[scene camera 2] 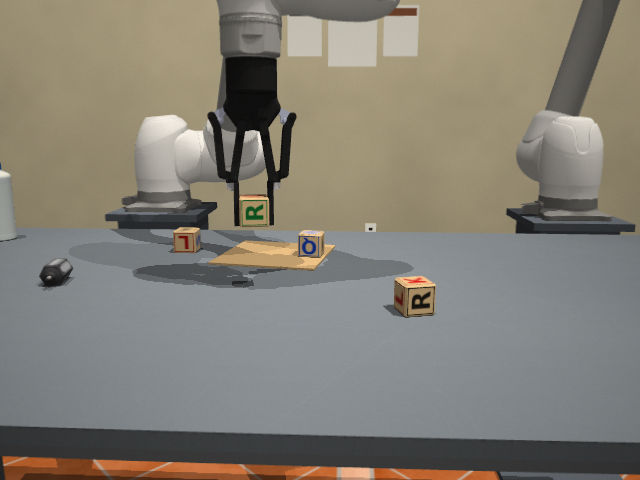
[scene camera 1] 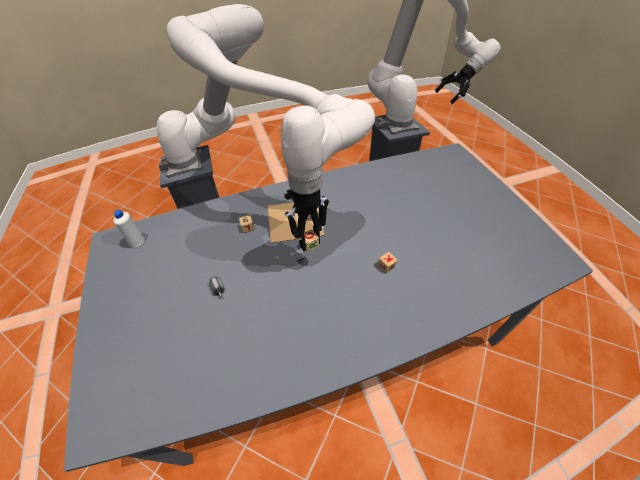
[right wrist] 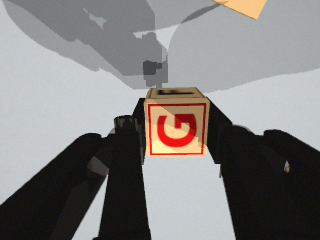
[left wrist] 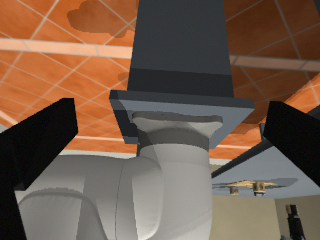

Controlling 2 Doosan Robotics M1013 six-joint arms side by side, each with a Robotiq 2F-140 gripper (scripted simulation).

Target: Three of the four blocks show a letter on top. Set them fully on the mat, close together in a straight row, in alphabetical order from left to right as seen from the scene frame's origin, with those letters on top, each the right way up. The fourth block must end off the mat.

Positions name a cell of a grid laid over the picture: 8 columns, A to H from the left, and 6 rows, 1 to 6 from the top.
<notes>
In view: my left gripper (left wrist: E3), my right gripper (scene camera 2: D3), a mat (scene camera 2: D4) and a g block (scene camera 2: D3).
The mat is seen too in scene camera 1 (scene camera 1: D3). The g block shows as well in the right wrist view (right wrist: E3). My right gripper also shows in scene camera 1 (scene camera 1: D4) and in the right wrist view (right wrist: E3).
</notes>
